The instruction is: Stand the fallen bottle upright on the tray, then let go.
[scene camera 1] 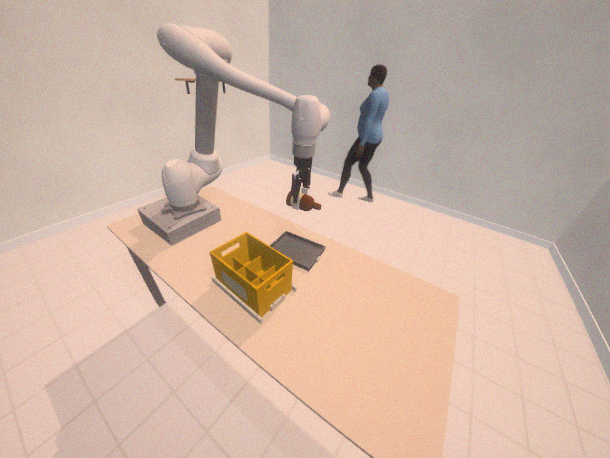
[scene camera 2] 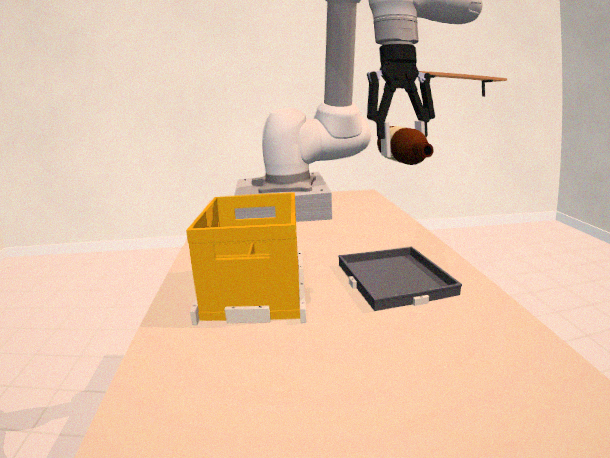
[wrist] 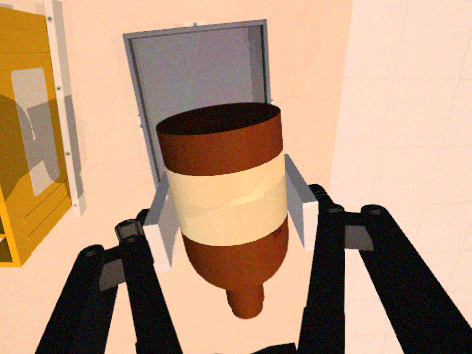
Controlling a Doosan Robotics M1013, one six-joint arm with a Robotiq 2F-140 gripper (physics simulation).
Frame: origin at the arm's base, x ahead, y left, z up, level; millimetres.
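Seen in the pictures: gripper, fingertip midpoint: (scene camera 1: 299, 205); arm's base, link origin: (scene camera 1: 185, 207) (scene camera 2: 288, 185).
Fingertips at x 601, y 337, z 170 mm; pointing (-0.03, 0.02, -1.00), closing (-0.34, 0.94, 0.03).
Offsets run from my fingertips to a thing's top centre. Level surfaces: height alone.
A brown bottle @(dz +59, dx +24, dy +8 mm) (scene camera 1: 307, 202) (scene camera 2: 411, 146) (wrist: 227, 200) with a cream label is held in the air, lying about level, well above the table. In scene camera 2 its neck points toward the camera and a little to the right. My gripper (scene camera 1: 300, 200) (scene camera 2: 404, 140) (wrist: 228, 181) points down and is shut on the bottle, with one pad on each side of the label. The dark grey tray @(dz -242, dx +10, dy -14 mm) (scene camera 1: 316, 259) (scene camera 2: 400, 302) (wrist: 196, 31) lies flat on the table, lower than the bottle. The bottle hides the tray's near part in the wrist view.
A yellow crate @(dz -92, dx +65, dy -312 mm) (scene camera 1: 242, 295) (scene camera 2: 245, 280) (wrist: 25, 45) with compartments stands beside the tray on the table @(dz -267 mm) (scene camera 1: 375, 360) (scene camera 2: 350, 390), held by white corner blocks. A person (scene camera 1: 374, 115) in a blue top stands on the floor beyond the table. A wooden shelf (scene camera 2: 465, 76) is on the back wall.
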